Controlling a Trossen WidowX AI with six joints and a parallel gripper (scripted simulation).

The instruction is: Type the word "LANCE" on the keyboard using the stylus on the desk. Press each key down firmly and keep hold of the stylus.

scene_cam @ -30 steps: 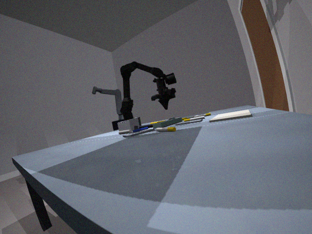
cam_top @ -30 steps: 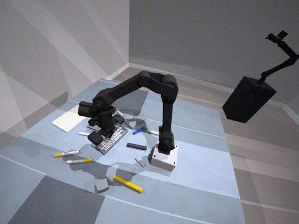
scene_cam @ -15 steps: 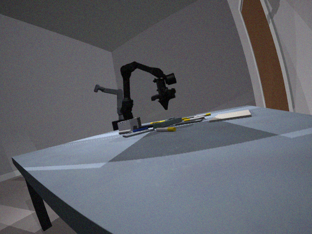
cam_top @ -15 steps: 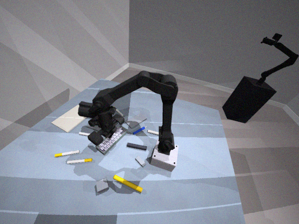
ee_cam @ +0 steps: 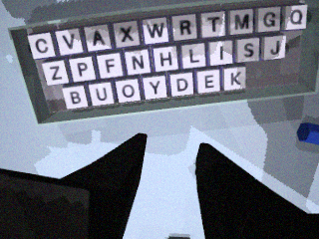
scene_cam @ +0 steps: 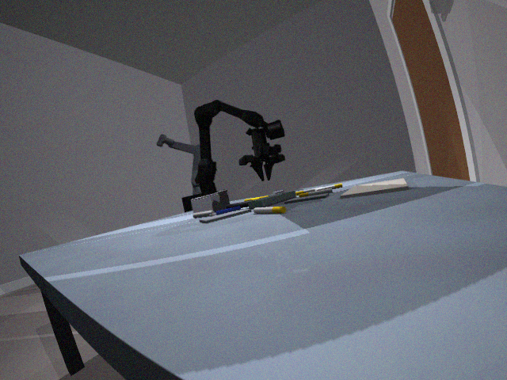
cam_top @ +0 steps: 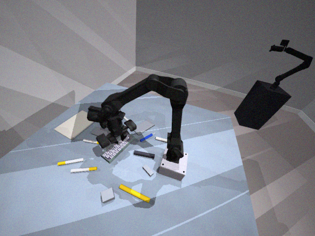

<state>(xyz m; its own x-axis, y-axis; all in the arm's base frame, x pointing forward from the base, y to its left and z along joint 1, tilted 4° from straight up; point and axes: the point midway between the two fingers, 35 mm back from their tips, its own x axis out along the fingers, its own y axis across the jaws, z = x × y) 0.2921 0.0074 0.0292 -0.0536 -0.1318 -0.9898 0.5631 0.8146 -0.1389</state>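
Right now my gripper tip is 16 cm to the left of the blue stylus, 13 cm past it and 8 cm above it. Round my gripper tip: grey block 23 cm to the left, 8 cm below, 4 cm behind; then dark cylinder 14 cm behind, 8 cm below, 1 cm to the right; then grey card 16 cm ahead, 9 cm below, 8 cm to the right.
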